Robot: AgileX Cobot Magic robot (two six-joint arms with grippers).
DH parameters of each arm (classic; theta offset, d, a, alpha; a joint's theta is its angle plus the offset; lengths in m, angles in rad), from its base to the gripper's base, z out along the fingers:
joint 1: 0 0.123 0 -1.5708
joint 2: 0.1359 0 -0.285 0
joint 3: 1.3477 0 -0.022 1.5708
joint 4: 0 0.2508 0 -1.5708
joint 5: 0 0 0.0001 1.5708
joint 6: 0 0.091 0 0
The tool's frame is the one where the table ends.
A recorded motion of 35 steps. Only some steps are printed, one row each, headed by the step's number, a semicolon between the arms.
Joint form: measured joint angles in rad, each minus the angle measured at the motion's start. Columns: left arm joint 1, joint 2, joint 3, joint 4, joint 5, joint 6; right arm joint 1, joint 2, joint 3, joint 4, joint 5, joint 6.
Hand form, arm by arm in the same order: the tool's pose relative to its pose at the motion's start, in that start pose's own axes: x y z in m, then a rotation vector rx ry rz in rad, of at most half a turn. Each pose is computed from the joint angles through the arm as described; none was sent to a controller.
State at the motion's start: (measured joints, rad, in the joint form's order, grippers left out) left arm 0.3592 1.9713 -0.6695 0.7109 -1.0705 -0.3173; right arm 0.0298 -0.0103 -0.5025 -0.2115 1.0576 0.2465
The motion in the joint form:
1: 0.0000 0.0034 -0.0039 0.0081 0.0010 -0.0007; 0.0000 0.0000 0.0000 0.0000 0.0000 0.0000
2: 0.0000 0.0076 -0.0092 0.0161 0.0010 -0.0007; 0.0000 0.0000 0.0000 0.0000 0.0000 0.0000
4: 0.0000 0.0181 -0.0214 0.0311 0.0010 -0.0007; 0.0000 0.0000 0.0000 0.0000 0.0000 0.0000
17: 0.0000 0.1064 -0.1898 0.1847 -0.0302 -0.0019; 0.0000 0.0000 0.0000 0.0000 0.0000 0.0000
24: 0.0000 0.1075 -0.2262 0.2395 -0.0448 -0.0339; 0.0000 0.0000 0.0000 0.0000 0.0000 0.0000
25: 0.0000 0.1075 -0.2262 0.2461 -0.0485 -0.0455; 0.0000 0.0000 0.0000 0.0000 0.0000 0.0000
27: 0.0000 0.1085 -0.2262 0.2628 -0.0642 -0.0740; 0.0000 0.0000 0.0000 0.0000 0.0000 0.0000
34: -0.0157 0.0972 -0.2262 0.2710 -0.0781 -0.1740; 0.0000 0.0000 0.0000 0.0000 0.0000 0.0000
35: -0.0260 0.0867 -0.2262 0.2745 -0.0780 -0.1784; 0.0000 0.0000 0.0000 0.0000 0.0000 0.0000
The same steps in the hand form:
1: 0.0005 0.0000 0.0008 0.0064 0.0028 0.0035; 0.0000 0.0000 0.0000 0.0000 0.0000 0.0000
2: 0.0008 0.0002 0.0020 0.0130 0.0041 0.0080; 0.0000 0.0000 0.0000 0.0000 0.0000 0.0000
4: 0.0017 0.0008 0.0046 0.0254 0.0068 0.0162; 0.0000 0.0000 0.0000 0.0000 0.0000 0.0000
17: -0.0057 0.0112 0.0350 0.1561 -0.0413 0.1374; 0.0000 0.0000 0.0000 0.0000 0.0000 0.0000
24: -0.0131 0.0109 0.0393 0.2034 -0.0614 0.1543; 0.0000 0.0000 0.0000 0.0000 0.0000 0.0000
25: -0.0131 0.0103 0.0392 0.2106 -0.0614 0.1457; 0.0000 0.0000 0.0000 0.0000 0.0000 0.0000
27: -0.0133 0.0085 0.0388 0.2317 -0.0659 0.1235; 0.0000 0.0000 0.0000 0.0000 0.0000 0.0000
34: -0.0182 0.0017 0.0399 0.2625 -0.0702 0.0371; 0.0000 0.0000 0.0000 0.0000 0.0000 0.0000
35: -0.0217 -0.0024 0.0405 0.2749 -0.0751 0.0432; 0.0000 0.0000 0.0000 0.0000 0.0000 0.0000

